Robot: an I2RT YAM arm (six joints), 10 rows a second.
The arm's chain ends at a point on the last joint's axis. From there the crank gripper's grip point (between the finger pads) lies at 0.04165 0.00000 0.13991 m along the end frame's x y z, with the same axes.
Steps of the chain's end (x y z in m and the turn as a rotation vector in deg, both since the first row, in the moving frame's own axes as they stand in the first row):
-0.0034 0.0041 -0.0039 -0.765 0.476 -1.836
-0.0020 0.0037 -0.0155 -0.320 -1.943 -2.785
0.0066 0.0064 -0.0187 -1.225 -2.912 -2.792
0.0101 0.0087 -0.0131 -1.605 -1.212 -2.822
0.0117 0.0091 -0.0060 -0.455 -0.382 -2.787
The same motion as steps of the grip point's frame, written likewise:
-0.0022 0.0046 -0.0043 -0.765 0.476 -1.836
-0.0068 0.0026 -0.0142 -0.320 -1.943 -2.785
-0.0005 0.0076 -0.0168 -1.225 -2.912 -2.792
0.0072 0.0107 -0.0123 -1.605 -1.212 -2.822
0.0107 0.0082 -0.0057 -0.455 -0.382 -2.787

